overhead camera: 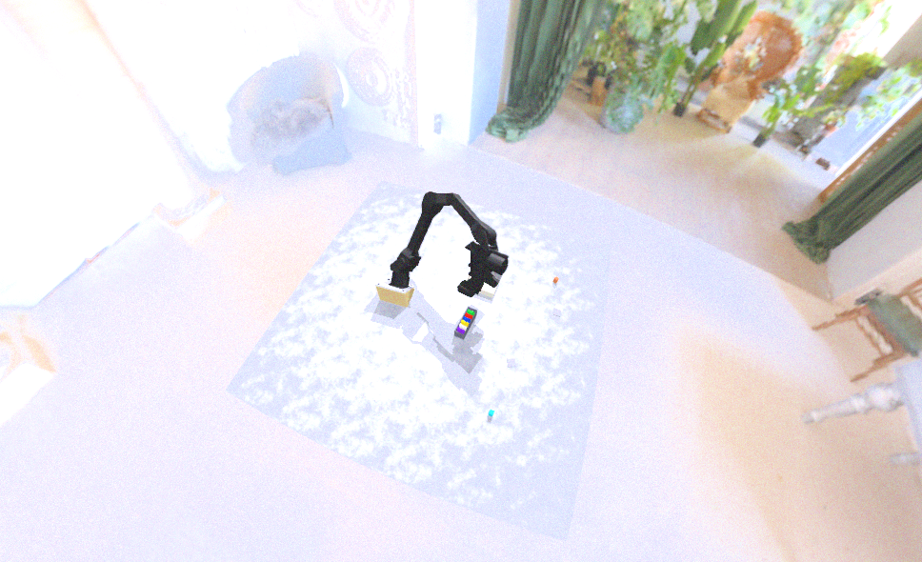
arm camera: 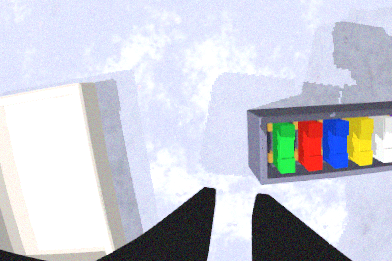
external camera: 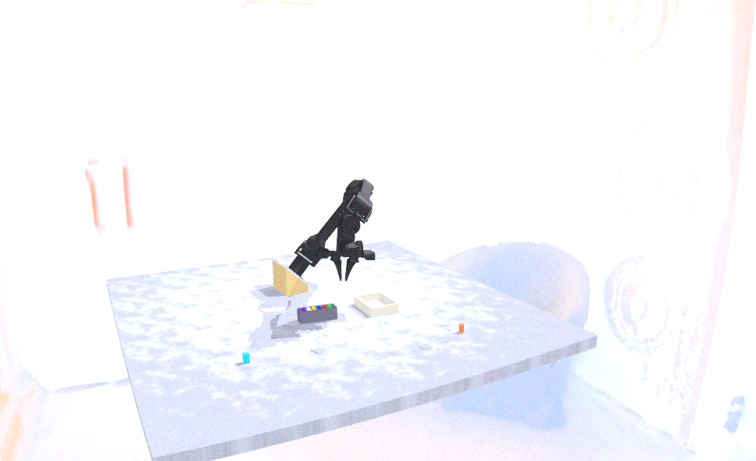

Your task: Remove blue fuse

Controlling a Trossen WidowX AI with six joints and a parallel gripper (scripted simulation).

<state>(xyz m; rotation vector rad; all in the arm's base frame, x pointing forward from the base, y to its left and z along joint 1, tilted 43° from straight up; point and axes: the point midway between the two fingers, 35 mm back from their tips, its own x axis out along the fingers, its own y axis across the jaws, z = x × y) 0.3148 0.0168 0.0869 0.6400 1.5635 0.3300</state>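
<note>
Now: gripper tip 9 cm above the blue fuse, 8 cm to the left of it and 1 cm past it. Round my gripper tip: orange piece (27 cm to the left, 27 cm ahead, 11 cm below); cyan piece (37 cm to the right, 20 cm ahead, 11 cm below).
</note>
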